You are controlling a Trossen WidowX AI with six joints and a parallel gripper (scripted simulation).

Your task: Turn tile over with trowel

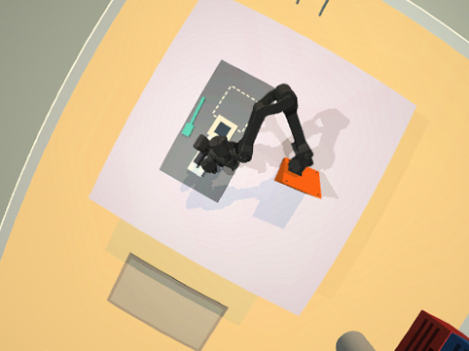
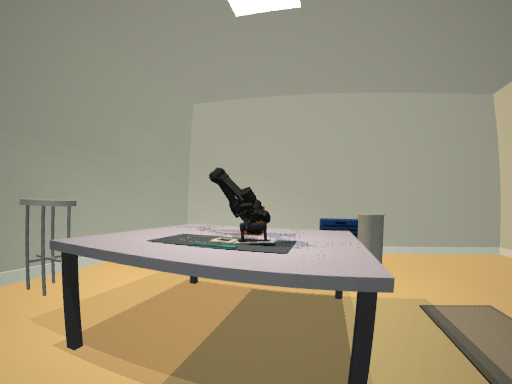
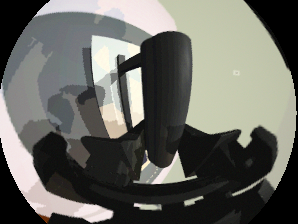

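Now: the tile 5 cm behind my gripper tip, 12 cm to the right of it and 5 cm below it. From my gripper tip the other things lie so: dark grey mat 3 cm behind, 12 cm to the right, 8 cm below; teal trowel 11 cm ahead, 11 cm to the right, 5 cm below.
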